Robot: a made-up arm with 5 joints.
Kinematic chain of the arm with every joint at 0, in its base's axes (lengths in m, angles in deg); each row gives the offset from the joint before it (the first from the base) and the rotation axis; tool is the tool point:
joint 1: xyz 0 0 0.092 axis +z
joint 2: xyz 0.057 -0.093 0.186 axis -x
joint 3: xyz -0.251 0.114 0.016 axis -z
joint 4: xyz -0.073 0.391 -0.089 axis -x
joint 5: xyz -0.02 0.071 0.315 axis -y
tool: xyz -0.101 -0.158 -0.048
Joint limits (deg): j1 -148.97..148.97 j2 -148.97..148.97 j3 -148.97..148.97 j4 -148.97..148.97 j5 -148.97..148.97
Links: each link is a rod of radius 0.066 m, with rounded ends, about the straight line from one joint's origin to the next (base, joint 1, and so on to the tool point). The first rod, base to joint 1, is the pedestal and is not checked.
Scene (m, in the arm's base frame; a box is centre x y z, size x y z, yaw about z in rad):
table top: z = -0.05
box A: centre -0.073 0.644 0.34 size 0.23 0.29 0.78 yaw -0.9
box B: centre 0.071 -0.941 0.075 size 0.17 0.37 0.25 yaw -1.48
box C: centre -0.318 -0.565 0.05 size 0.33 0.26 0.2 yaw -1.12
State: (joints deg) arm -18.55 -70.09 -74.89 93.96 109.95
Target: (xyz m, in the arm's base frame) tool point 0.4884 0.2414 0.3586
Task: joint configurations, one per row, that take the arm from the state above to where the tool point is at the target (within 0.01 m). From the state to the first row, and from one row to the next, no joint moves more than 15 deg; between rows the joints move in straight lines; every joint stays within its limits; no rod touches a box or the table.
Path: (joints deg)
1: -25.80 -71.04 -60.05 87.19 105.28
2: -33.05 -71.99 -45.21 80.43 100.62
3: -40.30 -72.94 -30.36 73.66 95.95
4: -47.54 -73.89 -15.52 66.90 91.28
5: -54.79 -74.84 -0.68 60.13 86.61
6: -62.04 -75.79 14.16 53.37 81.95
7: -59.60 -61.36 18.26 59.28 86.08
8: -57.16 -46.92 22.36 65.19 90.21
9: -54.73 -32.48 26.45 71.11 94.34
10: -52.29 -18.05 30.55 77.02 98.47
11: -49.85 -3.61 34.65 82.93 102.60

